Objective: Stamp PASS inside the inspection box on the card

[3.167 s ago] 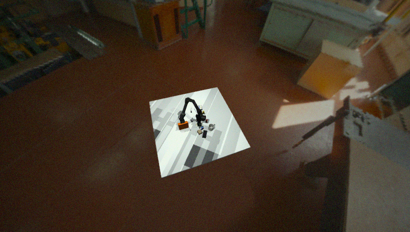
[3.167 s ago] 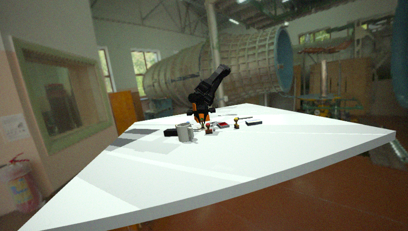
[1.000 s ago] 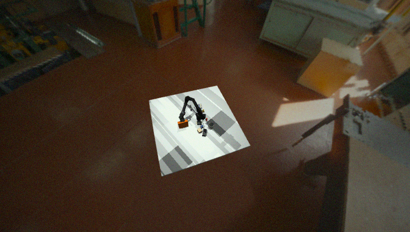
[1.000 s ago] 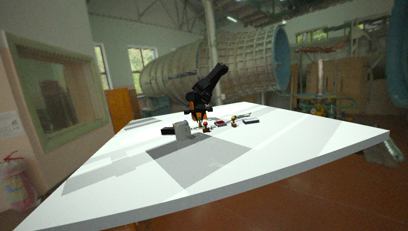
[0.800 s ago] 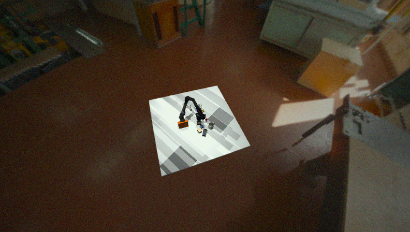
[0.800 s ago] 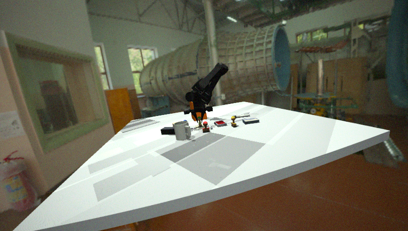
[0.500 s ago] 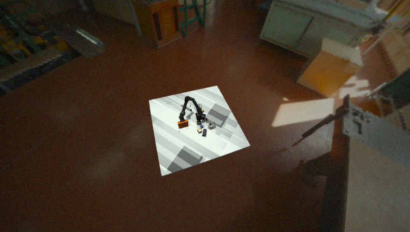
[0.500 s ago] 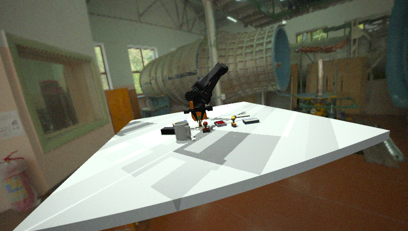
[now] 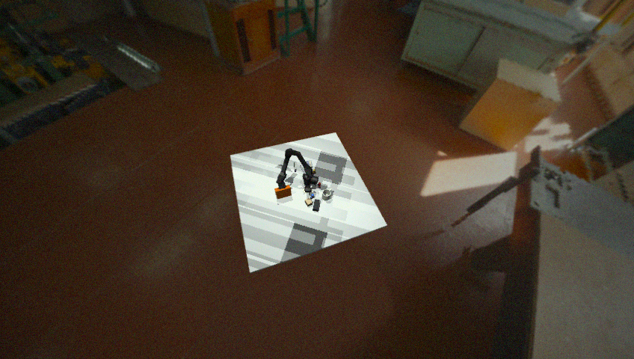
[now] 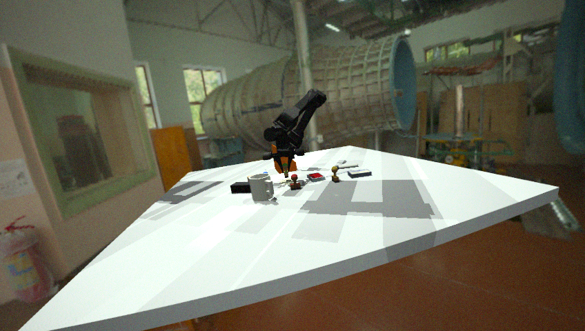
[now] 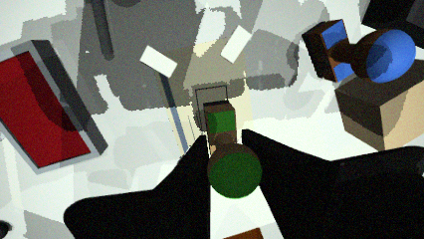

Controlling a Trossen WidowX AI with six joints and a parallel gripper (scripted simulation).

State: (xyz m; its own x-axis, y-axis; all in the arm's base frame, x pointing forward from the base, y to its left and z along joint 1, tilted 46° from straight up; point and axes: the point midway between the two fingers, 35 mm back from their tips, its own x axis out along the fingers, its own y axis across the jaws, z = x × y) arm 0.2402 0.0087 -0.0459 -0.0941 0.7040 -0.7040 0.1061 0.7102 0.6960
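My gripper tip is 10 mm short of the cream card and 40 mm above it. Also, from my gripper tip: bolt 100 mm ahead, 60 mm to the left, 40 mm below; green-knobbed stamp right at my gripper tip; blue-knobbed stamp 30 mm ahead, 90 mm to the right, 20 mm below.
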